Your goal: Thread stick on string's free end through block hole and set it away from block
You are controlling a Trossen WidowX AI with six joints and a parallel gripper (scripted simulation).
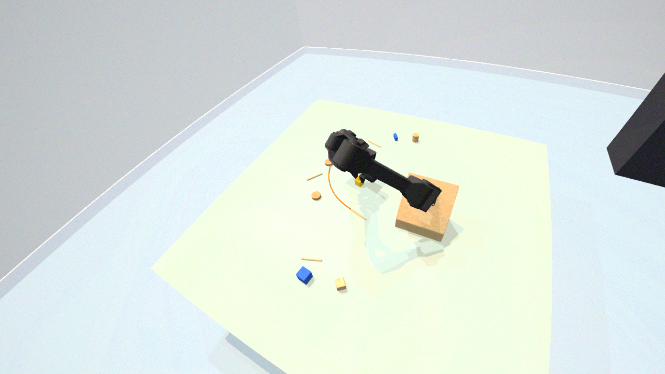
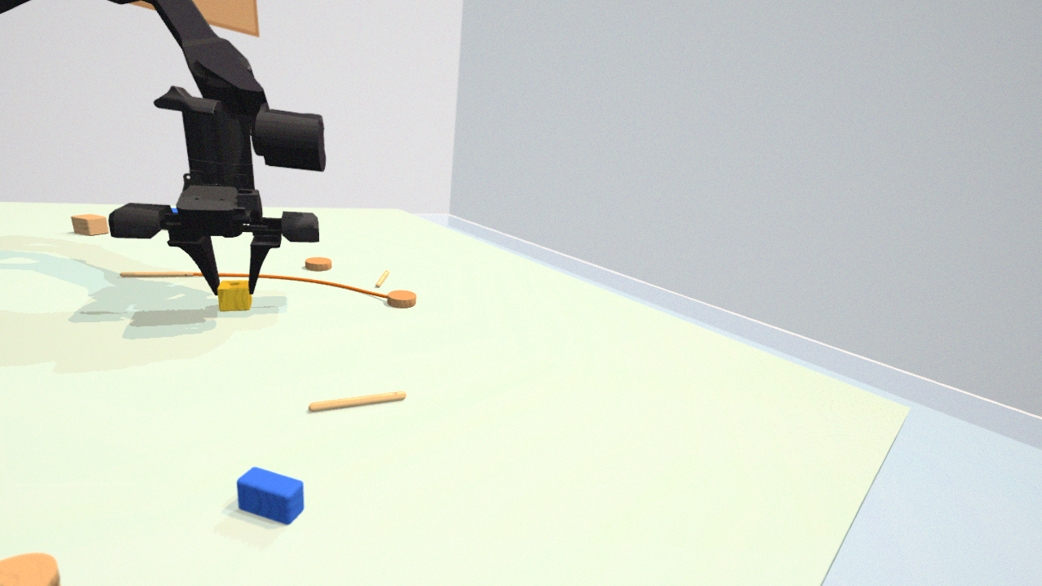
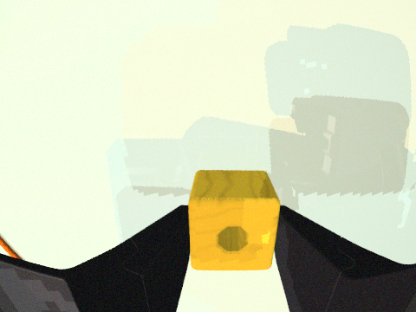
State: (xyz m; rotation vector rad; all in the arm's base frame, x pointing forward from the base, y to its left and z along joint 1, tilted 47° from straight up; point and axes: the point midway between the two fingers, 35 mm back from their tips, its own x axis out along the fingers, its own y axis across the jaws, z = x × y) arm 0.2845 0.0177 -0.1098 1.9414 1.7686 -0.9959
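Right now the thin wooden stick is 50 mm behind my gripper tip, 150 mm to the left of it and 10 mm below it. From my gripper tip the other things lie so: yellow block right at my gripper tip; short wooden cylinder 140 mm behind, 370 mm to the right; blue block 40 mm behind, 350 mm to the right, 10 mm below.
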